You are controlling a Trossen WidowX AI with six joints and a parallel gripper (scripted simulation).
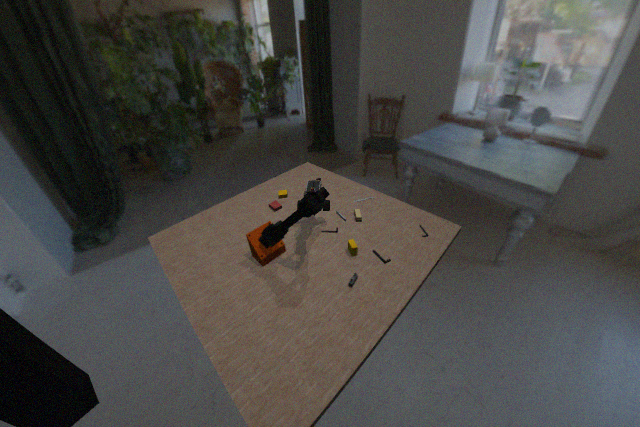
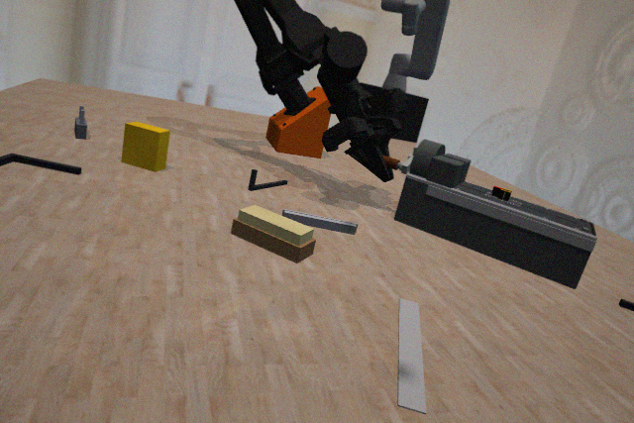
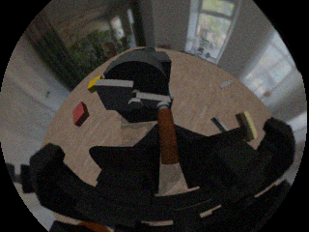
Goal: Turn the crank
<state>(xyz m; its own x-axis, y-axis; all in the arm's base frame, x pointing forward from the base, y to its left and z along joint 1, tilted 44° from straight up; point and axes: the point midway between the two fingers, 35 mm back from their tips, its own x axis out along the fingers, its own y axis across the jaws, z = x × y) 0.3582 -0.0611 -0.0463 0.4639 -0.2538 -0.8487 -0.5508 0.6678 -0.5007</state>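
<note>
The red pointer is 110 mm to the left of my gripper tip, 110 mm ahead of it and 30 mm above it. From my gripper tip the other things lie so: tan-and-brown block 230 mm to the right, 120 mm ahead, 40 mm below; brown crank handle 30 mm above, 10 mm to the right, 10 mm behind; grey bar 150 mm to the right, 70 mm ahead, 50 mm below.
</note>
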